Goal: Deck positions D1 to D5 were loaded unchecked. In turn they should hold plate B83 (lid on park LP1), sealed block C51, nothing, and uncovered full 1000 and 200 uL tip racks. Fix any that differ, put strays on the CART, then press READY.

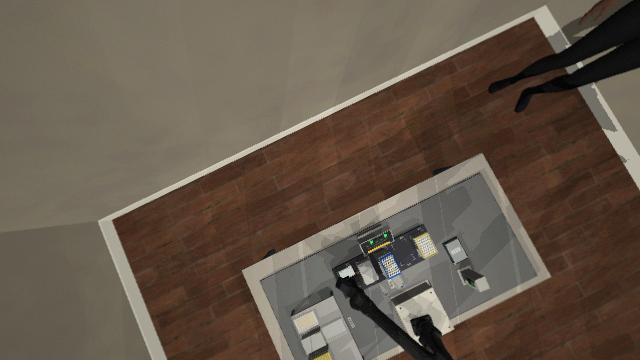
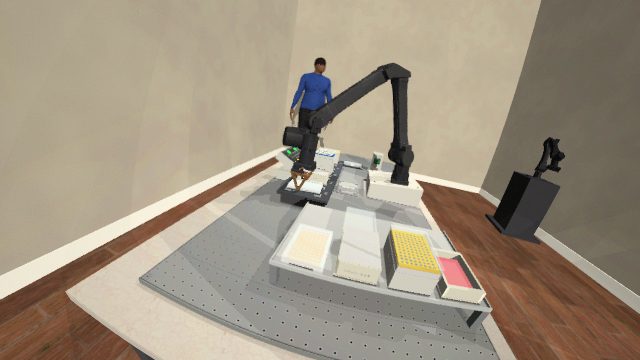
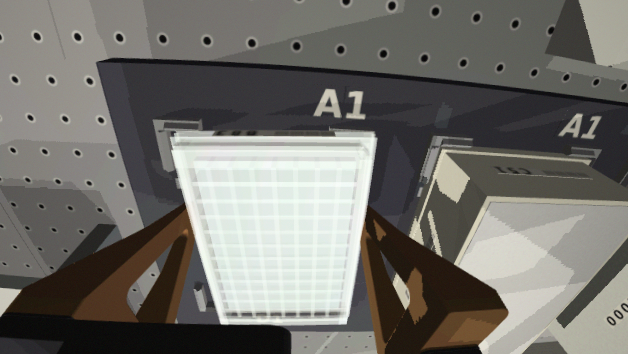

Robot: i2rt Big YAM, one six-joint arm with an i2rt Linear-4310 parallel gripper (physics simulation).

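Places are measured from the arm's base along level axes (x back, y right, z up), in millimetres.
Where they show: gripper, between the fingertips: [image 1: 348,275] [image 2: 300,186] [image 3: 279,212]; arm's base, origin of its link: [image 1: 421,324] [image 2: 399,181].
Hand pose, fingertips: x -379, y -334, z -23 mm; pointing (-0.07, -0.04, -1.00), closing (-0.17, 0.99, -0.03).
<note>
Things, the pixels of their top centre, and the offset from my fingertips. "pt": a spot on its surface instead. Level surfaces: height alone.
- clear-lidded plate B83, centre of its top: [image 3: 279,260] [image 2: 305,183] [image 1: 349,278] dx +19, dy +4, dz +15 mm
- dark deck, height of its surface: dz -5 mm
- White-topped block C51, centre of its top: [image 3: 509,301] [image 2: 314,170] [image 1: 368,272] dx +3, dy +119, dz +37 mm
- blue-rimmed tip rack, centre of its top: [image 2: 321,152] [image 1: 390,266] dx -18, dy +241, dz +98 mm
- yellow-rimmed tip rack, centre of its top: [image 2: 329,150] [image 1: 426,245] dx -59, dy +486, dz +66 mm
- clear piece, a spot on its surface: [image 2: 347,187] pt dx +141, dy +247, dz -49 mm
- orange-welled plate, centre of its top: [image 2: 310,242] [image 1: 305,322] dx +184, dy -320, dz +21 mm
- white block, centre of its top: [image 2: 360,245] [image 1: 313,342] dx +290, dy -303, dz +46 mm
- yellow tip rack, centre of its top: [image 2: 414,244] dx +397, dy -285, dz +75 mm
- pink-filled box, centre of its top: [image 2: 455,267] dx +504, dy -267, dz +36 mm
- console with green lights, a spot on its surface: [image 1: 377,241] pt dx -162, dy +221, dz +66 mm
- small green-screened device, centre of its top: [image 2: 378,153] [image 1: 482,284] dx +227, dy +715, dz +74 mm
My gripper [image 2: 301,183] [image 3: 279,212] is shut on the clear-lidded plate B83 [image 1: 346,271] [image 2: 306,187] [image 3: 280,250], one finger at each long side. The plate is at D1, the end position of the dark deck [image 1: 407,253] [image 3: 240,92], with its labelled edge by the corner brackets; whether it is fully down I cannot tell. White-topped block C51 [image 1: 368,273] [image 3: 535,250] stands at D2. A blue-rimmed tip rack [image 1: 390,266] stands at D3. D4 shows bare deck. A yellow-rimmed tip rack [image 1: 425,245] stands at D5. A clear piece [image 2: 347,187] lies beside the deck near the arm base.
The raised cart tray [image 2: 320,215] holds an orange-welled plate [image 2: 308,246], a white block [image 2: 357,255], a yellow tip rack [image 2: 414,250] and a pink-filled box [image 2: 457,272]. A console with green lights [image 1: 377,241] stands behind the deck. A small green-screened device [image 1: 473,280] stands at the right.
</note>
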